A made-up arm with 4 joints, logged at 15 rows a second.
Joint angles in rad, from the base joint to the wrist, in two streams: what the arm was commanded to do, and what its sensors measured. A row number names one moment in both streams.
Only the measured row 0 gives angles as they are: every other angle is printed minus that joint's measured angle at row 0.
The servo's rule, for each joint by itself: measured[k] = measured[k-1] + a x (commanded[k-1-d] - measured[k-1]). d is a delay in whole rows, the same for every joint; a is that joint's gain. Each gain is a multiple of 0.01, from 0.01 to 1. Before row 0 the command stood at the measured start. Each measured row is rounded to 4 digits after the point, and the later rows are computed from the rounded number. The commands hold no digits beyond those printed.
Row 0, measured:
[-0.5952, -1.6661, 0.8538, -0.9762]
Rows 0 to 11, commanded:
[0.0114, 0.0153, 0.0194, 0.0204]
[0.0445, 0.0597, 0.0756, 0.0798]
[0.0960, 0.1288, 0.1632, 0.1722]
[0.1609, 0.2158, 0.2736, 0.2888]
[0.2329, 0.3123, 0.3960, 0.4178]
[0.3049, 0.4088, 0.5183, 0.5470]
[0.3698, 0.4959, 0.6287, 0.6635]
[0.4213, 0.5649, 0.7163, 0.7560]
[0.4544, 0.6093, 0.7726, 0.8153]
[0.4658, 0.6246, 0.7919, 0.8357]
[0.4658, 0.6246, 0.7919, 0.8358]
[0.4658, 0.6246, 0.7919, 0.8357]
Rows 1 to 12, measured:
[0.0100, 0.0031, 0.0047, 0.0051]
[0.0404, 0.0144, 0.0217, 0.0238]
[0.0893, 0.0373, 0.0557, 0.0609]
[0.1523, 0.0730, 0.1080, 0.1179]
[0.2232, 0.1209, 0.1771, 0.1929]
[0.2951, 0.1785, 0.2590, 0.2814]
[0.3608, 0.2420, 0.3477, 0.3769]
[0.4140, 0.3066, 0.4362, 0.4717]
[0.4496, 0.3671, 0.5169, 0.5576]
[0.4639, 0.4186, 0.5829, 0.6271]
[0.4656, 0.4598, 0.6331, 0.6793]
[0.4658, 0.4928, 0.6712, 0.7184]
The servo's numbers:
d 0
a 0.88 0.20 0.24 0.25

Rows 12 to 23, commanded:
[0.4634, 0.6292, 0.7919, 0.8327]
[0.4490, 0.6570, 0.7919, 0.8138]
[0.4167, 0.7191, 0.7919, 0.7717]
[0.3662, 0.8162, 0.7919, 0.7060]
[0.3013, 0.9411, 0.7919, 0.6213]
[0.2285, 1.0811, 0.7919, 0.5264]
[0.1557, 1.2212, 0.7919, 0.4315]
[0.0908, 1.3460, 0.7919, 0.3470]
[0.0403, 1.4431, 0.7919, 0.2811]
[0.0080, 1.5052, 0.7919, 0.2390]
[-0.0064, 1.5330, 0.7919, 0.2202]
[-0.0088, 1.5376, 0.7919, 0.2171]
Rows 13 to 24, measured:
[0.4637, 0.5201, 0.7002, 0.7470]
[0.4508, 0.5475, 0.7222, 0.7637]
[0.4208, 0.5818, 0.7389, 0.7657]
[0.3728, 0.6287, 0.7516, 0.7508]
[0.3099, 0.6912, 0.7613, 0.7184]
[0.2383, 0.7692, 0.7686, 0.6704]
[0.1656, 0.8596, 0.7742, 0.6107]
[0.0998, 0.9569, 0.7784, 0.5448]
[0.0474, 1.0541, 0.7816, 0.4789]
[0.0127, 1.1443, 0.7841, 0.4189]
[-0.0041, 1.2220, 0.7860, 0.3692]
[-0.0082, 1.2851, 0.7874, 0.3312]

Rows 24 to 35, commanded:
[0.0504, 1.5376, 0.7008, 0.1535]
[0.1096, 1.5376, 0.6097, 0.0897]
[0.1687, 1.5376, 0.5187, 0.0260]
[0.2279, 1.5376, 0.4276, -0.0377]
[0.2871, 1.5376, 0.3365, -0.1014]
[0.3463, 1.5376, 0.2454, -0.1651]
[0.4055, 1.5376, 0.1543, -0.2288]
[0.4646, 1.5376, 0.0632, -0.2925]
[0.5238, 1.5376, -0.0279, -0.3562]
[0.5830, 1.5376, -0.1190, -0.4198]
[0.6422, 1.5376, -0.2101, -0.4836]
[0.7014, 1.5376, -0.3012, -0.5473]
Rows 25 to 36, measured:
[0.0434, 1.3356, 0.7666, 0.2868]
[0.1017, 1.3760, 0.7289, 0.2375]
[0.1607, 1.4083, 0.6785, 0.1846]
[0.2198, 1.4342, 0.6183, 0.1290]
[0.2790, 1.4549, 0.5507, 0.0714]
[0.3382, 1.4714, 0.4774, 0.0123]
[0.3974, 1.4846, 0.3999, -0.0480]
[0.4565, 1.4952, 0.3191, -0.1091]
[0.5157, 1.5037, 0.2358, -0.1709]
[0.5749, 1.5105, 0.1506, -0.2331]
[0.6341, 1.5159, 0.0640, -0.2957]
[0.6933, 1.5202, -0.0236, -0.3586]

